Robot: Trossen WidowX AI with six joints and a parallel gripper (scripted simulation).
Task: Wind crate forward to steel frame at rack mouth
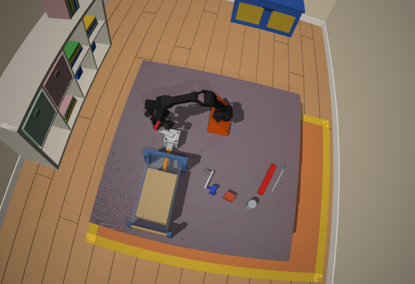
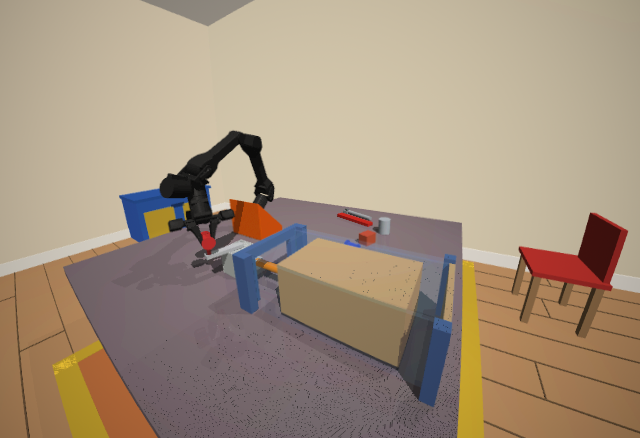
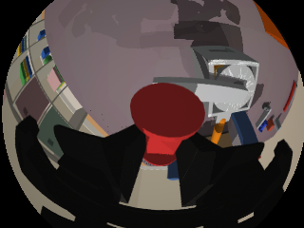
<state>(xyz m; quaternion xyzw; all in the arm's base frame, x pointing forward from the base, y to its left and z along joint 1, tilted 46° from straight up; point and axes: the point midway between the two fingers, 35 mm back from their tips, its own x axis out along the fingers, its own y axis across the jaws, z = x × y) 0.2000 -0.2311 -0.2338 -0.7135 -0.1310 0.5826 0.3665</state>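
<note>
Right now my gripper tip is 10 mm past the winch handle, 40 mm to the right of it and 30 mm above it. Also, from my gripper tip: blue frame (150 mm ahead, 120 mm to the left, 20 mm below); grey winch (20 mm behind, 90 mm to the left, 100 mm below); red grip (10 mm behind).
</note>
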